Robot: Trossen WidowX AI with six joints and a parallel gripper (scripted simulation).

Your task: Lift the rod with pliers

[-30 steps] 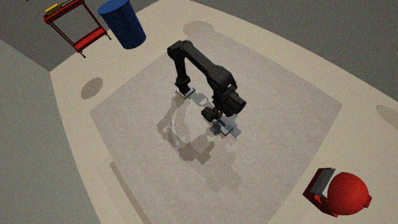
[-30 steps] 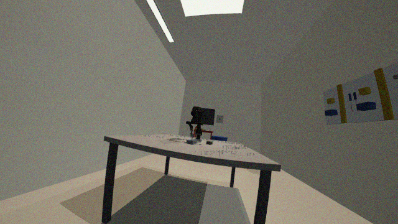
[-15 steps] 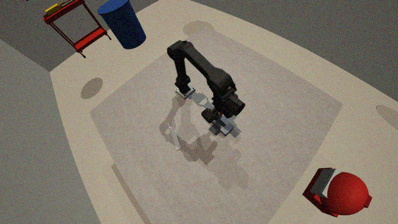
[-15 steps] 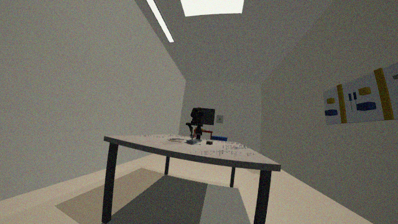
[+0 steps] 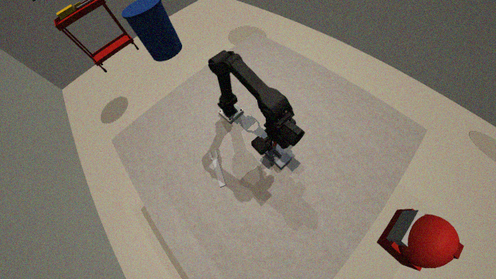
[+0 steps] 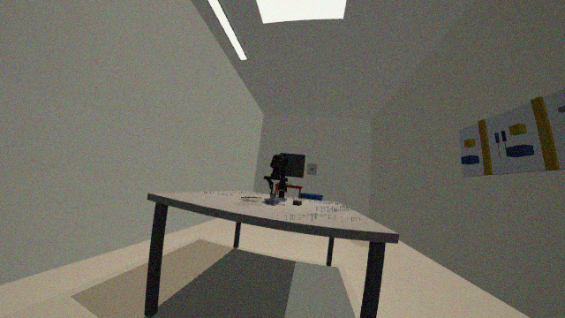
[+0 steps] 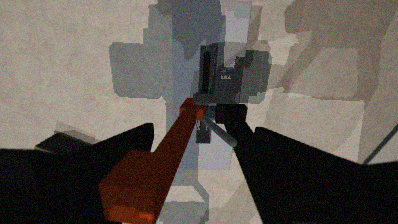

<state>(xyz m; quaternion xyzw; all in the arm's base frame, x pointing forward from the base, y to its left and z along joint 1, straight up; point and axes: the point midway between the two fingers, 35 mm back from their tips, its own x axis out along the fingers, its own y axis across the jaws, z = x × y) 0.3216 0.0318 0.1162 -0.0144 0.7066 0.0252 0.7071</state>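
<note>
My gripper tip is now 20 mm to the right of the orange handle. Round my gripper tip: grey holster 170 mm to the left, 110 mm behind, 100 mm below; flat fork-ended bar 260 mm to the right, 130 mm behind, 100 mm below; grey channel block 90 mm below.
</note>
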